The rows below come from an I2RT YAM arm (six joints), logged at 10 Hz.
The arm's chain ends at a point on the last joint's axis. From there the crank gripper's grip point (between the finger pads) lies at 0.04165 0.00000 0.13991 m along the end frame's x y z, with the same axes.
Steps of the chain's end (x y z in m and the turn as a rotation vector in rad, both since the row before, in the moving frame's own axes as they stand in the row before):
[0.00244, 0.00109, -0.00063, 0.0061, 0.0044, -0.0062]
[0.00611, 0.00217, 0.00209, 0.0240, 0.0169, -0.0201]
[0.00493, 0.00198, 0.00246, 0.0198, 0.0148, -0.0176]
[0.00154, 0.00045, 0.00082, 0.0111, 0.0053, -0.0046]
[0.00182, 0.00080, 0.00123, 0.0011, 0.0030, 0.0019]
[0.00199, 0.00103, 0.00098, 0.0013, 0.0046, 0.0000]
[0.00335, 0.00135, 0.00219, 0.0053, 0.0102, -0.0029]
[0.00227, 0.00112, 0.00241, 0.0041, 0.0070, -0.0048]
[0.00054, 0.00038, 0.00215, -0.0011, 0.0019, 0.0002]
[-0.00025, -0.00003, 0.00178, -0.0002, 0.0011, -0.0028]
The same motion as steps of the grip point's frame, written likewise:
[0.00305, -0.00002, -0.00082, 0.0061, 0.0044, -0.0062]
[0.00843, -0.00204, 0.00132, 0.0240, 0.0169, -0.0201]
[0.00696, -0.00153, 0.00179, 0.0198, 0.0148, -0.0176]
[0.00228, -0.00130, 0.00059, 0.0111, 0.0053, -0.0046]
[0.00224, 0.00073, 0.00110, 0.0011, 0.0030, 0.0019]
[0.00263, 0.00085, 0.00079, 0.0013, 0.0046, 0.0000]
[0.00477, 0.00049, 0.00176, 0.0053, 0.0102, -0.0029]
[0.00325, 0.00034, 0.00211, 0.0041, 0.0070, -0.0048]
[0.00081, 0.00054, 0.00207, -0.0011, 0.0019, 0.0002]
[-0.00010, -0.00012, 0.00173, -0.0002, 0.0011, -0.0028]

